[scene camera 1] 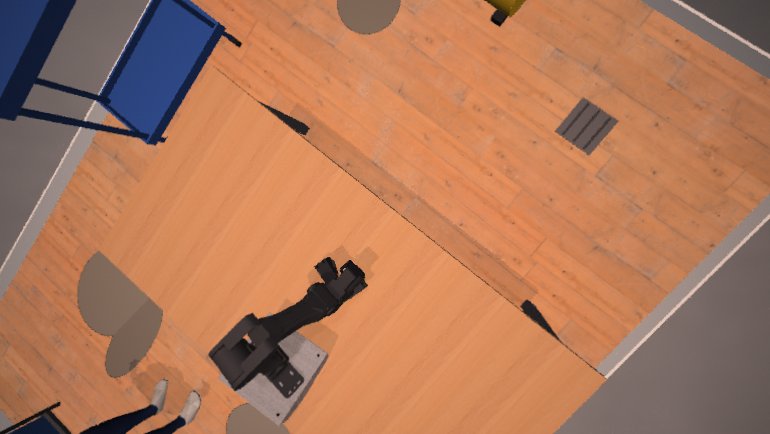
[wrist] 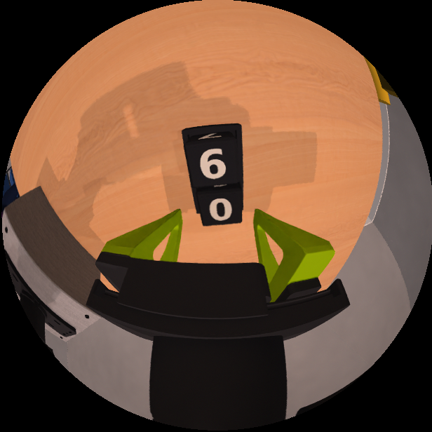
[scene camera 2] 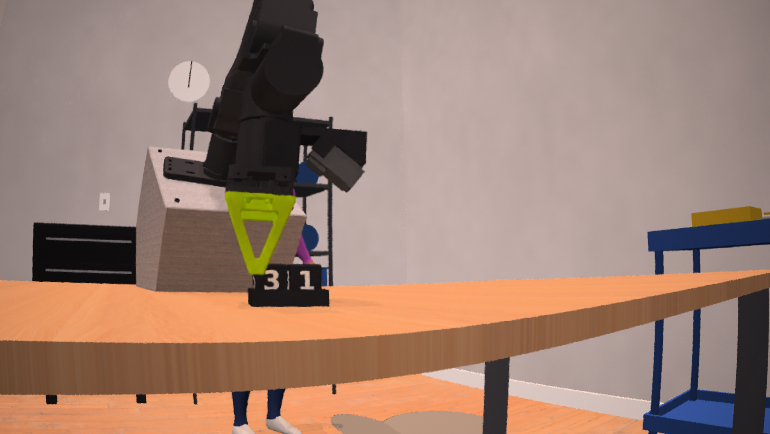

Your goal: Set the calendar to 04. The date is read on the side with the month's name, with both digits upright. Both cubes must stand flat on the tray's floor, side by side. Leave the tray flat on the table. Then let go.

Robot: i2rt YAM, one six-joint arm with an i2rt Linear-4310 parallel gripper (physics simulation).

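The black tray (scene camera 2: 288, 298) lies flat on the table. Two black cubes stand in it side by side, level. In scene camera 2, the left cube (scene camera 2: 271, 280) (wrist: 220, 209) shows an upright 3, and the right cube (scene camera 2: 306, 279) (wrist: 213, 164) an upright 1. In the wrist view their top faces show 0 and 6. No month name shows on the visible tray side, and the cubes' opposite faces are hidden. My gripper (scene camera 2: 257, 269) (wrist: 217, 214) is open, its green fingertips on both sides of the 0-topped cube, with gaps. The arm hides tray and cubes in scene camera 1.
The arm's grey base block (scene camera 1: 301, 358) (scene camera 2: 199, 248) stands on the table (scene camera 1: 215, 188) behind the tray. A blue cart (scene camera 1: 161, 70) (scene camera 2: 706, 237) stands beyond the table's edge. A yellow object (scene camera 2: 725, 216) lies on the cart.
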